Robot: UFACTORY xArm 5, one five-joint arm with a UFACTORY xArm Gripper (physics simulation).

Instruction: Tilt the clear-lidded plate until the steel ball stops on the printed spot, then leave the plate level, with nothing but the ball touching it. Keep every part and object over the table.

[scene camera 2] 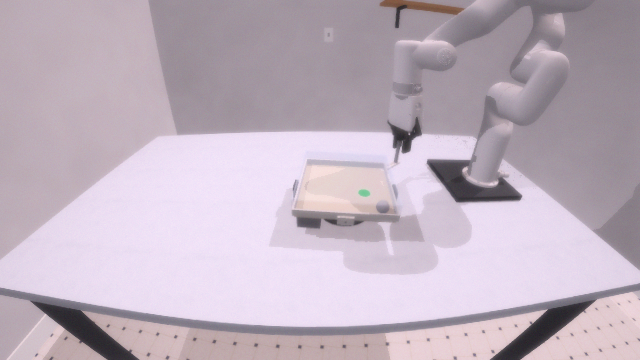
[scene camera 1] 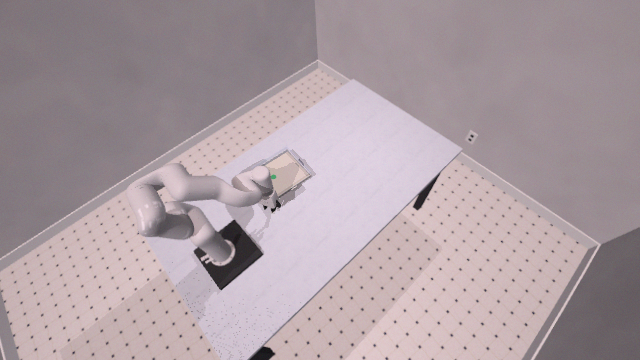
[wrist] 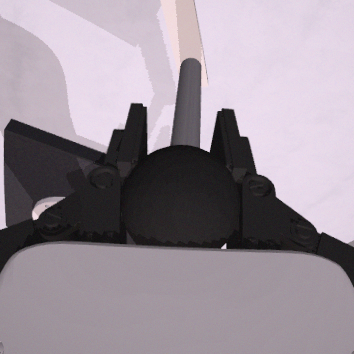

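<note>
The clear-lidded plate (scene camera 1: pixel 292 172) (scene camera 2: pixel 320 214) has a beige floor and pale rim; its exact tilt is hard to tell. The steel ball (scene camera 2: pixel 382 206) is in its near right corner in scene view 2, apart from the green printed spot (scene camera 1: pixel 273 176) (scene camera 2: pixel 364 193). The ball does not show in scene view 1. My gripper (scene camera 1: pixel 271 206) (scene camera 2: pixel 401 143) (wrist: pixel 179 129) is shut on a black ball knob (wrist: pixel 181 200) with a grey rod (scene camera 2: pixel 398 154) (wrist: pixel 186 112). A pale strip (scene camera 2: pixel 393 165) (wrist: pixel 187 30) at the rod's end is beside the plate's far right corner; contact is unclear.
A black round support (scene camera 2: pixel 344 223) shows under the plate, with a dark block (scene camera 2: pixel 309 223) near its left corner. Grey tabs (scene camera 2: pixel 295 188) stand on the plate's sides. The arm's black base plate (scene camera 1: pixel 240 250) (scene camera 2: pixel 452 187) is on the table (scene camera 1: pixel 345 150) (scene camera 2: pixel 200 260).
</note>
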